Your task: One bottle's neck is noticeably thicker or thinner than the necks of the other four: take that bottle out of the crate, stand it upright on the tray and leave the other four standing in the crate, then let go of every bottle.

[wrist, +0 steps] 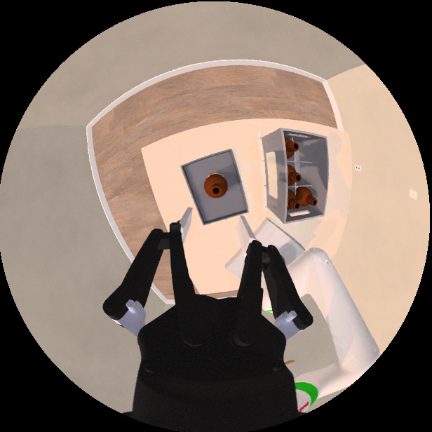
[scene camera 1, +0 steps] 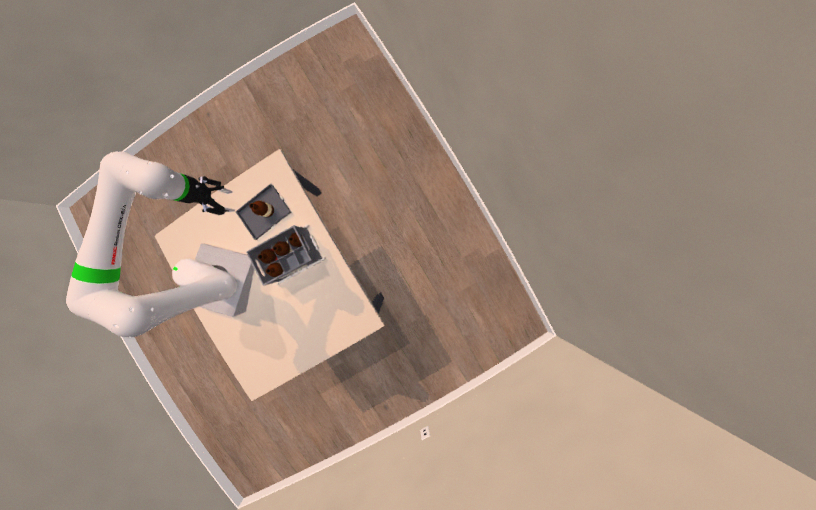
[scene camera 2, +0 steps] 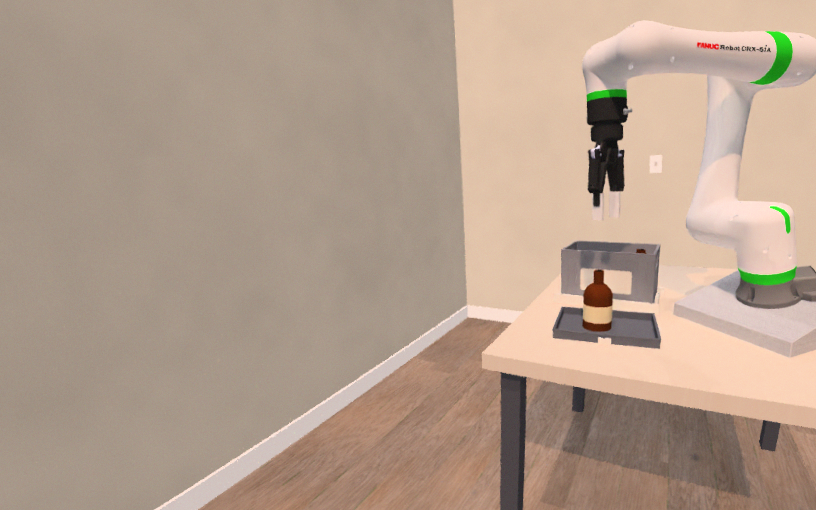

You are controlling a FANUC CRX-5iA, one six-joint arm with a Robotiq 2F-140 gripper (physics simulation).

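Frame: origin at the arm's base, x left, y back, z up, level; centimetres.
Where they show: gripper, fingertip midpoint: (scene camera 1: 231, 201) (scene camera 2: 606, 218); arm's base, origin of the base link: (scene camera 2: 768, 295).
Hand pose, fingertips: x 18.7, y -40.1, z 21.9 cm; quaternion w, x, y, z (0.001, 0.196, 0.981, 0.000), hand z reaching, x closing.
Note:
Things, the pixels of their centre, and the offset from my fingertips. "spot": a spot on its surface instead. Level surfaces: height alone.
- brown bottle with a cream label, body centre: (scene camera 2: 597, 299) (scene camera 1: 260, 208) dx -0.6, dy -1.6, dz -21.4 cm
- grey tray, surface spot: (scene camera 2: 640, 327) spot: dx -3.8, dy +9.2, dz -29.2 cm
- pale table, its level: dz -29.7 cm
A brown bottle with a cream label (scene camera 1: 258, 208) (scene camera 2: 597, 298) (wrist: 215, 186) stands upright on the grey tray (scene camera 1: 258, 230) (scene camera 2: 640, 327) (wrist: 231, 207). My gripper (scene camera 1: 231, 200) (scene camera 2: 605, 215) (wrist: 214, 218) is partly open and empty; its fingertips are above the bottle's top and apart from it. The grey crate (scene camera 1: 258, 271) (scene camera 2: 568, 276) (wrist: 274, 145) holds four brown bottles: one (scene camera 1: 294, 239) (wrist: 290, 147), a second (scene camera 1: 281, 247) (wrist: 292, 176), a third (scene camera 1: 267, 256) (wrist: 292, 201) and a fourth (scene camera 1: 273, 269) (wrist: 304, 196). Their lower parts are largely hidden by crate walls and dividers.
The crate stands beside the tray on the pale table (scene camera 1: 336, 324) (scene camera 2: 722, 378) (wrist: 215, 260). The robot's base block (scene camera 1: 240, 300) (scene camera 2: 710, 318) stands on the table near the crate. The arm reaches around above the table's edge. A table edge lies close beyond the tray.

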